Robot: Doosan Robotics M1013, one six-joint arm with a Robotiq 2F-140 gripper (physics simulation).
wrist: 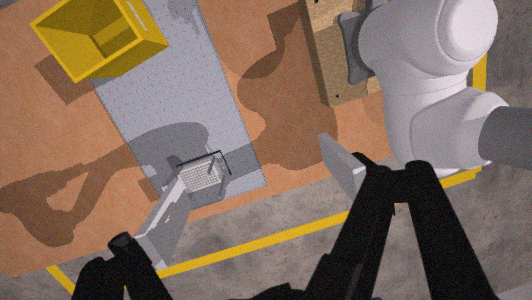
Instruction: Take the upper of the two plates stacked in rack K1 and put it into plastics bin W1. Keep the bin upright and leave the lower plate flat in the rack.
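Note:
The yellow bin W1 (pixel 132 62) stands at the upper left of the wrist view, its open top towards the camera. The small rack K1 (pixel 220 151), with a thin black rim, stands near the lower end of the grey perforated board. A whitish gridded plate surface (pixel 200 175) shows inside the rack; whether two plates are stacked there cannot be told at this size. My gripper (pixel 252 171) is open and empty, high above the table. Its left finger overlaps the rack's lower left side in the view and hides part of it.
The grey perforated board (pixel 175 90) lies on the orange table surface (pixel 100 125) under rack and bin. The white robot arm (pixel 430 85) rises from a wooden block (pixel 327 75) at the upper right. A yellow floor stripe (pixel 250 245) runs beyond the table edge. Arm shadows cross the table.

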